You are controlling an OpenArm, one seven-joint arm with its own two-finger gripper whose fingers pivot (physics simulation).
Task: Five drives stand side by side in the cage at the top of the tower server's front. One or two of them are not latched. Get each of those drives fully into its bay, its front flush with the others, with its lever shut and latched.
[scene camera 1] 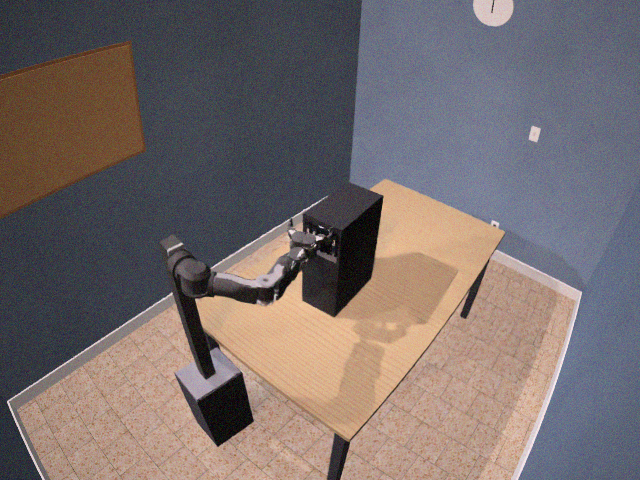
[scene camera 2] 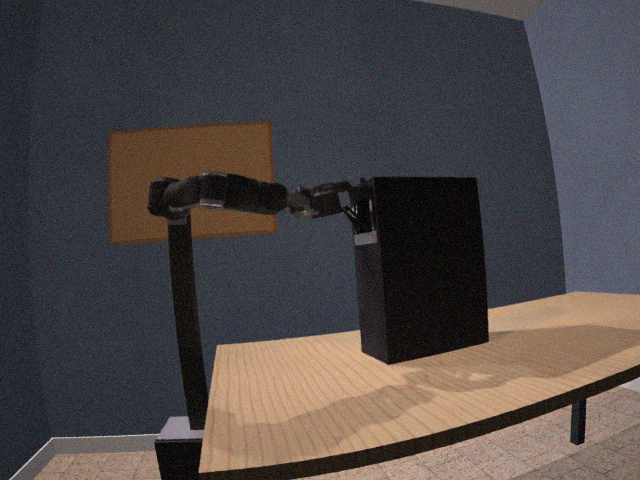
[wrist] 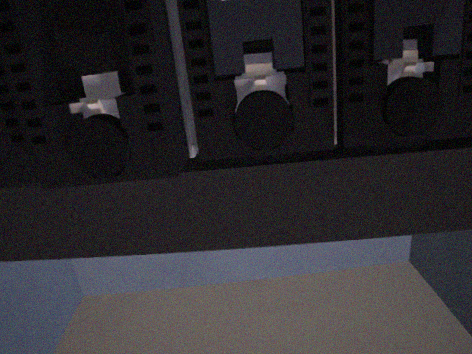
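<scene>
The black tower server [scene camera 1: 360, 248] [scene camera 2: 431, 268] stands upright on the table, its drive cage high on the front. In scene camera 2, thin black levers [scene camera 2: 351, 212] stick out at a slant from the cage. The wrist view shows the ends of three drives close up, each with a pale catch and a round dark part: a left drive [wrist: 55, 145], a middle drive [wrist: 215, 132] and a right drive [wrist: 365, 125]. Grey plates lie over the middle and right ones; the left looks dark and nearer. My gripper [scene camera 1: 312, 230] is open at the cage front; its fingertips do not show in the wrist view.
The wooden table [scene camera 1: 289, 351] [scene camera 2: 289, 372] carries the tower. My arm [scene camera 1: 235, 286] [scene camera 2: 232, 193] reaches in from its pedestal [scene camera 1: 219, 403] at the table's near end. The cage's dark edge band [wrist: 240, 205] crosses the wrist view. The gripper and arm hide part of the cage in scene camera 1.
</scene>
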